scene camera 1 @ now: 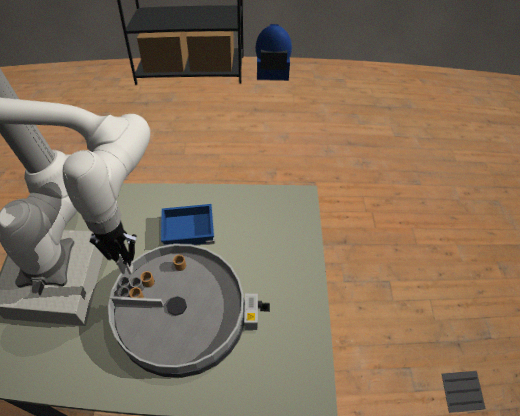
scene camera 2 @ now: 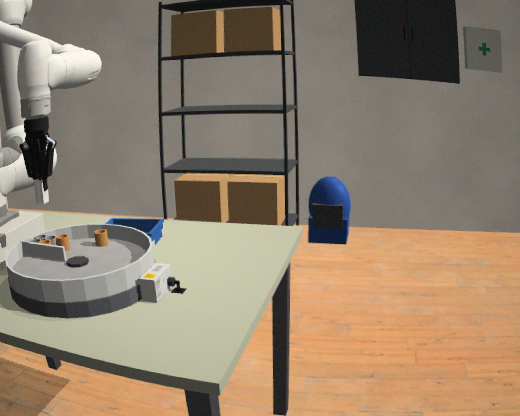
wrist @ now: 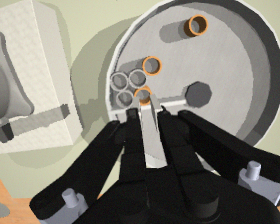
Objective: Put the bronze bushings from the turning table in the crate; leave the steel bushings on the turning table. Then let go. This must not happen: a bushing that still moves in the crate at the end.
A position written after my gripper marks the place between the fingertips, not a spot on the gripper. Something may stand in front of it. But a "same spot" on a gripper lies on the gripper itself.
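I see my gripper in scene camera 1 (127,270), and my gripper shows in scene camera 2 and the wrist view as well. On my gripper, (scene camera 2: 32,160) and (wrist: 146,167) are the same spot. A grey turning table is here too, and on the grey turning table (wrist: 221,74) and (scene camera 1: 196,295) are the same spot.
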